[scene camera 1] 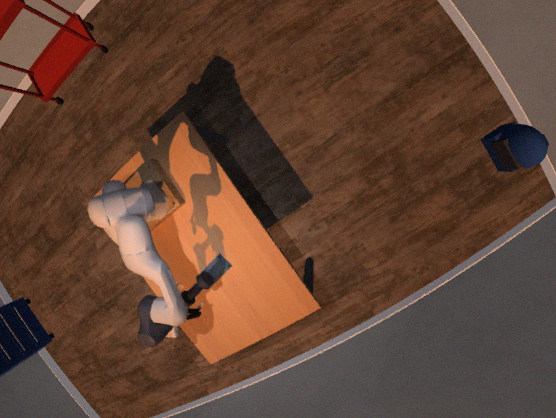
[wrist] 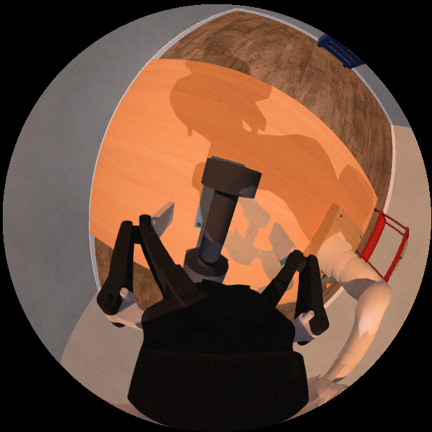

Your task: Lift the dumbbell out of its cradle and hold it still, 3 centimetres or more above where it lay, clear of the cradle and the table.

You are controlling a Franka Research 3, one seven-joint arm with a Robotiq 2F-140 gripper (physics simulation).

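Observation:
The dark dumbbell (scene camera 1: 205, 280) (wrist: 219, 222) has two thick round heads and a straight handle. In the wrist view it extends from near the gripper's palm out over the table. The blue-grey cradle (scene camera 1: 219, 266) (wrist: 200, 212) is partly hidden by the dumbbell; whether they touch is unclear. My gripper (scene camera 1: 190, 299) (wrist: 223, 221) is wide open, with nothing gripped. In the wrist view its fingertips appear on opposite sides of the handle, with gaps on both sides. The head nearer the palm is partly hidden by the gripper body.
The orange wooden table (scene camera 1: 260, 300) (wrist: 130, 150) lies under the cradle. The arm's base stands on a board (scene camera 1: 175, 197) (wrist: 330, 225) at the table's far end. A red cart (scene camera 1: 62, 57) (wrist: 374, 235), a blue rack and a blue bin (scene camera 1: 530, 145) stand away from the table.

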